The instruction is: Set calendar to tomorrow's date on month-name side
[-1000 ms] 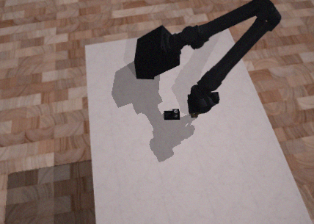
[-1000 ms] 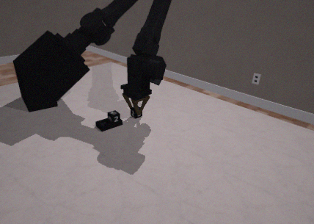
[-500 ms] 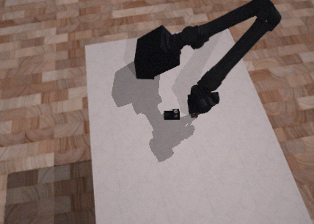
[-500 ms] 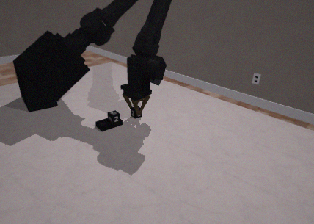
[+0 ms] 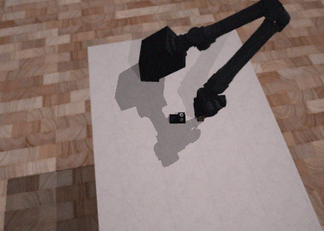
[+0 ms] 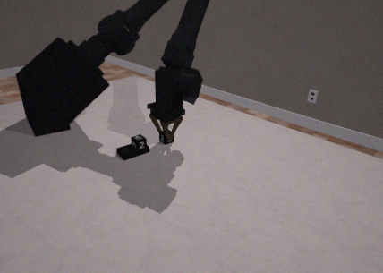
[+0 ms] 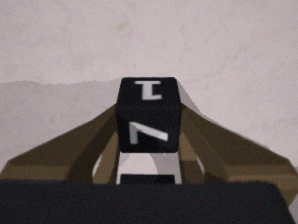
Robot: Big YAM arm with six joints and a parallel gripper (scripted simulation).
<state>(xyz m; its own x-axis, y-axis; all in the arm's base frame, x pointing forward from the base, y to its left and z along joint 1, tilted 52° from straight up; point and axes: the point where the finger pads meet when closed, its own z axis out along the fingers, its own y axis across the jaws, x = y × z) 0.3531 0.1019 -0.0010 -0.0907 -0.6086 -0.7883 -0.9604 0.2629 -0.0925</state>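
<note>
My hand is right at the black digit cube. Also, from my hand: black tray (10 mm behind, 110 mm to the right, 10 mm below).
</note>
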